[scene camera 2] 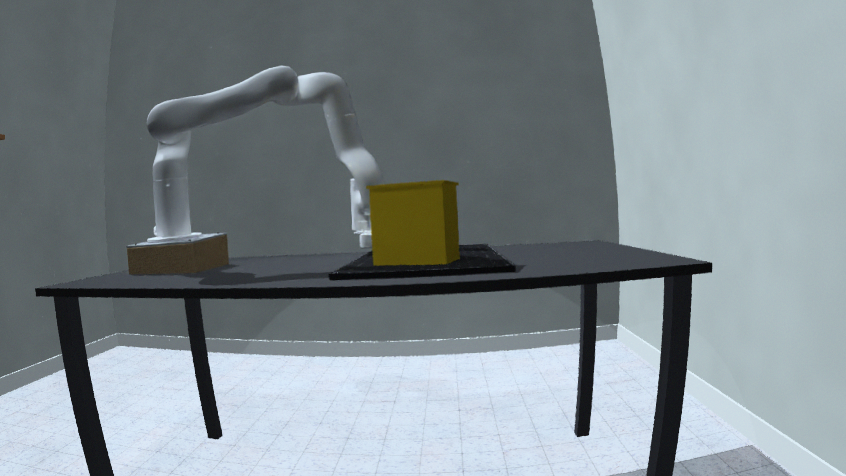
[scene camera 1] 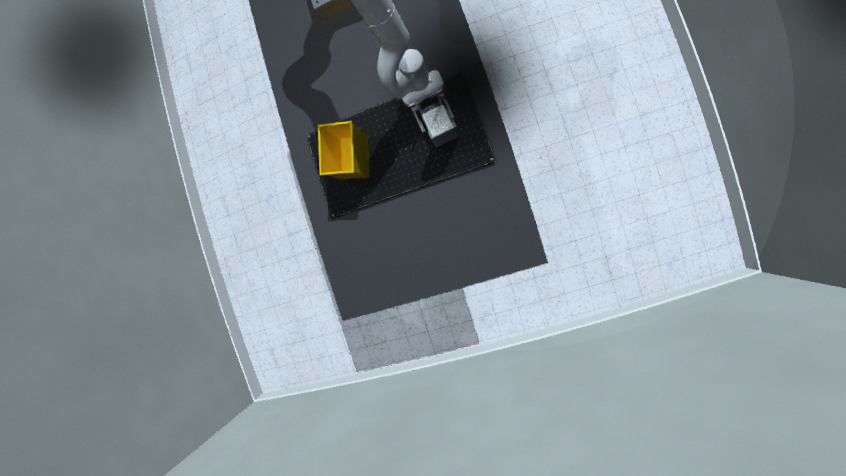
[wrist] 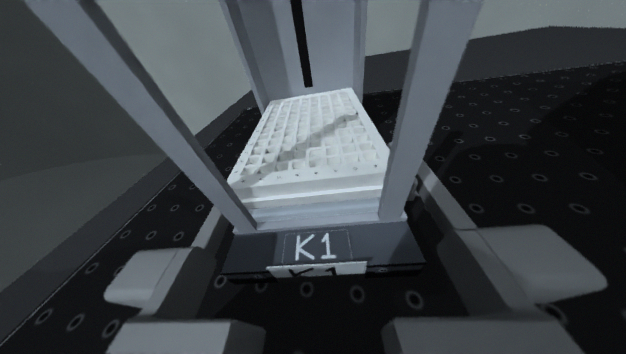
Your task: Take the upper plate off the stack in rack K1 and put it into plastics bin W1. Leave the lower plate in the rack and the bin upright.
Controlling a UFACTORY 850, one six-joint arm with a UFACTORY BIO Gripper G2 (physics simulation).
The pictures show: my gripper, a yellow plastics bin W1 and a white plate.
My gripper is seen too in the wrist view.
